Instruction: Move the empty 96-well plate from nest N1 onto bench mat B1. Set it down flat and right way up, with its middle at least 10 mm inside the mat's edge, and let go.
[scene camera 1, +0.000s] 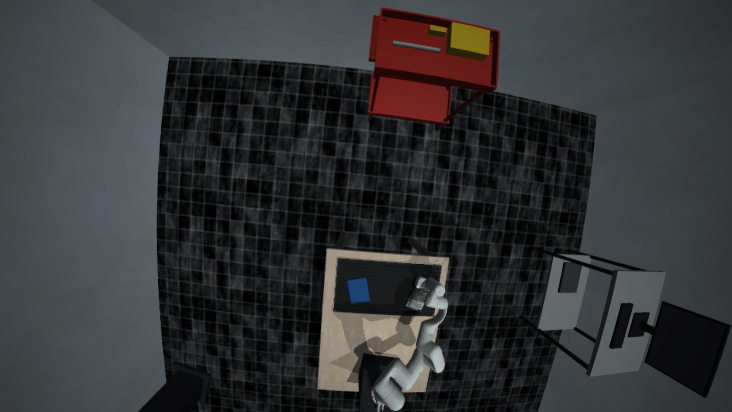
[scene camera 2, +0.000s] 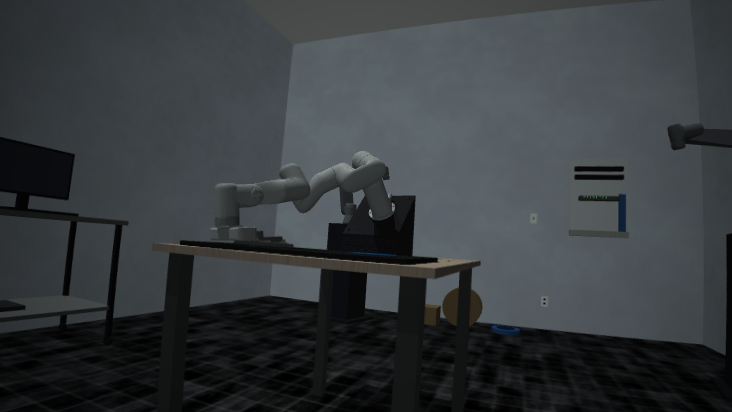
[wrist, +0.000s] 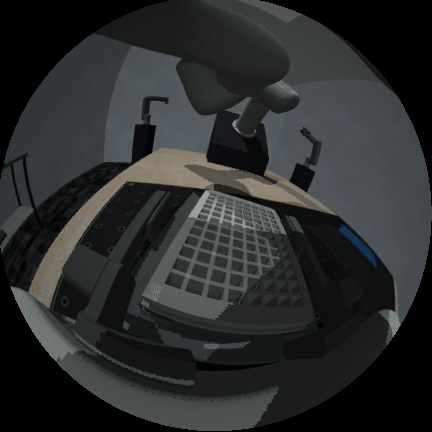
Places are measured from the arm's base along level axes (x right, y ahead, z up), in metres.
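Where they show: hand, tool point: (scene camera 1: 419, 301) (scene camera 2: 264, 239) (wrist: 230, 227); arm's base, link origin: (scene camera 2: 382, 211) (wrist: 243, 128).
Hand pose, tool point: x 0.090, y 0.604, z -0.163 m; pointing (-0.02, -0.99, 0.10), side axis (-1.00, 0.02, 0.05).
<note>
Things, the pixels of their centre, and the offset from my tool point. "*": a spot on its surface instead. Level surfaces: height alone.
- empty 96-well plate, body centre: (wrist: 240, 239) (scene camera 2: 264, 240) (scene camera 1: 419, 299) dx -0.008, dy +0.009, dz -0.003 m
- nest N1, surface spot: (wrist: 145, 267) * dx +0.050, dy +0.043, dz -0.010 m
- Bench mat B1, surface height: dz -0.018 m
- black board, surface height: dz -0.021 m
The empty 96-well plate (scene camera 1: 415, 300) (wrist: 220, 250), pale grey with its wells facing up, is at the right end of the black perforated board. My gripper (scene camera 1: 423, 293) (scene camera 2: 246, 234) (wrist: 227, 220) is low over that end, with its fingers along the plate's two long sides. It is shut on the plate. Part of nest N1 (wrist: 145, 267) shows dark grey below and beside the plate; whether the plate is clear of it cannot be told. Bench mat B1 (scene camera 1: 358, 290) (scene camera 2: 373, 253) (wrist: 359, 245), a flat blue rectangle, lies toward the board's left end in scene camera 1.
The black board (scene camera 1: 384, 273) (wrist: 112, 215) lies on the wooden table (scene camera 1: 340, 368) (scene camera 2: 353, 265). The arm's base block (scene camera 1: 369, 368) (wrist: 235, 150) is at the table's near side. A red cart (scene camera 1: 409, 104) and a white desk with a monitor (scene camera 1: 686, 348) are away from the table.
</note>
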